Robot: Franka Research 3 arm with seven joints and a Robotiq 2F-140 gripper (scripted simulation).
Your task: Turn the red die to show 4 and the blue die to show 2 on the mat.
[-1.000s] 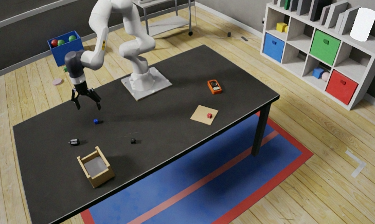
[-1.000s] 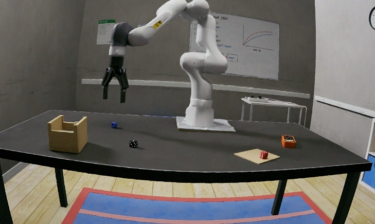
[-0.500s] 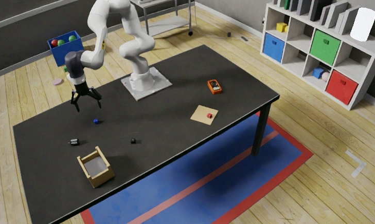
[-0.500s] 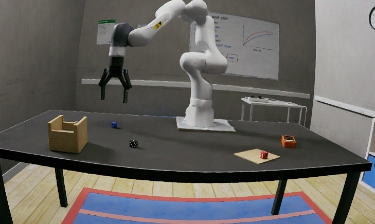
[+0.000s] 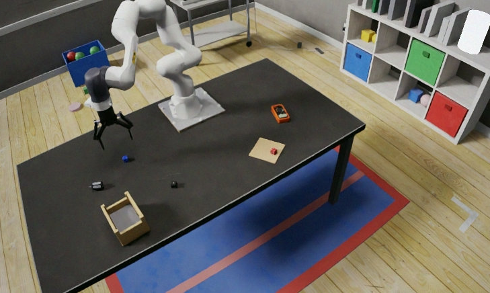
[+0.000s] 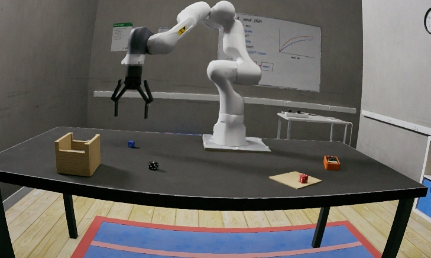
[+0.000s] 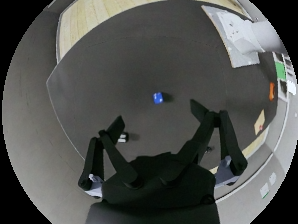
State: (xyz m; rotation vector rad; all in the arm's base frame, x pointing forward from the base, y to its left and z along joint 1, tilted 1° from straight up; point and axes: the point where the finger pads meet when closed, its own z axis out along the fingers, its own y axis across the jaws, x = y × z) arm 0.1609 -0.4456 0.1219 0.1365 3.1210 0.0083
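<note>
The blue die lies 130 mm below my hand and 10 mm to the left of it. Also, from my hand: dark object (180 mm to the right, 120 mm below, 90 mm ahead); black die (300 mm ahead, 160 mm to the left, 130 mm below); wooden box (390 mm ahead, 110 mm to the right, 90 mm below).
</note>
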